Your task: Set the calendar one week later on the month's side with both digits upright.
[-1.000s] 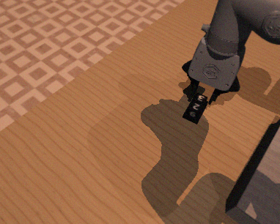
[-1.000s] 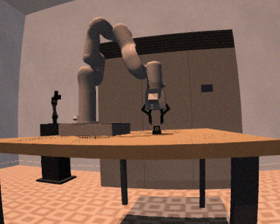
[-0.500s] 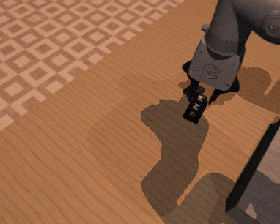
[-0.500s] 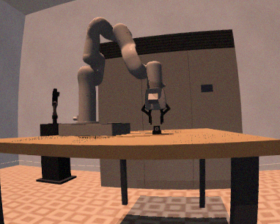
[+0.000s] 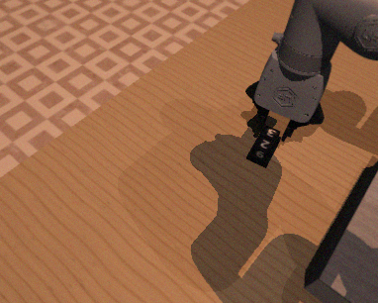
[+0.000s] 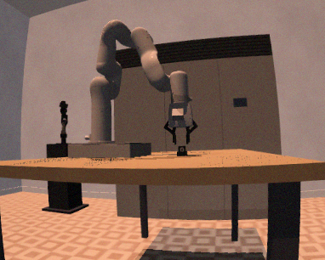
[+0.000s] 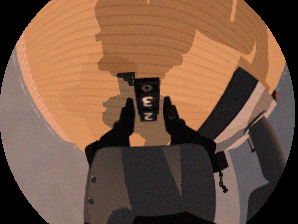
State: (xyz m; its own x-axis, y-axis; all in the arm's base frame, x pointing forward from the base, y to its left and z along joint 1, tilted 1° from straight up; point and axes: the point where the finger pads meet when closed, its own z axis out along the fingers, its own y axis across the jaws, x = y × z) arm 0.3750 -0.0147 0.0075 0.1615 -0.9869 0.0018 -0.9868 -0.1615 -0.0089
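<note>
Now: hand 4 cm above the black cube. The rest, counted from my hand: black digit cube (4 cm below, 3 cm to the left).
</note>
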